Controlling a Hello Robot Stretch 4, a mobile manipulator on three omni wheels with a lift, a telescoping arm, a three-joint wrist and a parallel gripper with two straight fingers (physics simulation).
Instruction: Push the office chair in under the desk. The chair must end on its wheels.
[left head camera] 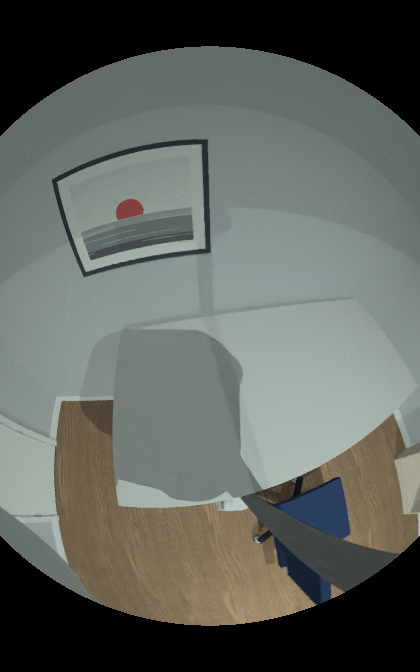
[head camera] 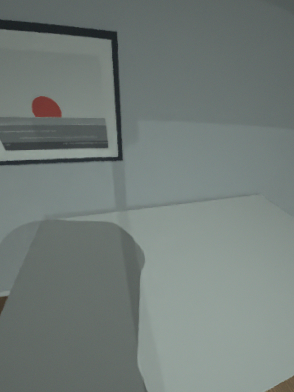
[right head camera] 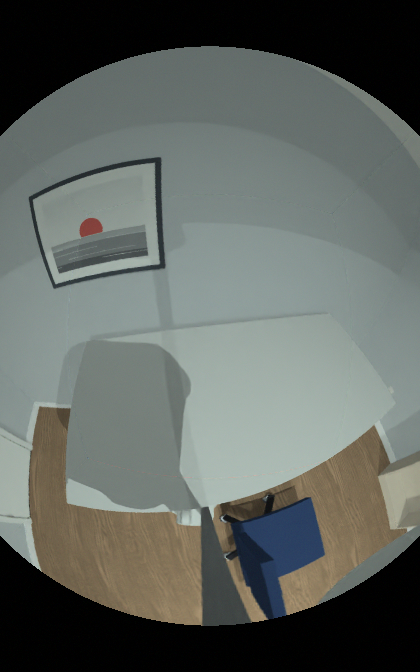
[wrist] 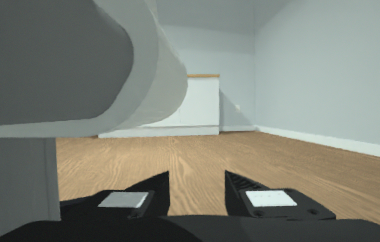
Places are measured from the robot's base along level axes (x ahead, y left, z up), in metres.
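Pixels of known places: gripper, fingertip midpoint: [wrist: 197, 187].
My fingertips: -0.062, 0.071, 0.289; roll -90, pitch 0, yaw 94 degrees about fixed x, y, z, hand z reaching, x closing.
Note:
Behind a point stands the place of what it marks, as x, y, z.
The white desk [head camera: 215, 280] @(0.348, -0.318, 0.922) [left head camera: 310, 380] [right head camera: 270, 400] stands against the wall, its top filling much of the head views; its legs are hidden. The blue office chair [left head camera: 322, 505] [right head camera: 287, 540] stands upright on its wheeled base in front of the desk's front edge, right of my mast. Its seat is outside the desktop's outline, and its backrest is on the near left side of the seat. My mast hides part of it in the left head view. My gripper [wrist: 197, 187] @(-0.062, 0.071, 0.289) is open and empty above the floor in the wrist view; the head views do not show it.
My dark mast [left head camera: 325, 550] [right head camera: 220, 590] crosses the lower head views. A small white part [right head camera: 187, 517] shows at the desk's front edge. A beige shelf unit [left head camera: 407, 462] [right head camera: 400, 470] stands at right. A white cabinet [wrist: 202, 102] @(-3.424, -0.072, 0.466) stands by the wall in the wrist view.

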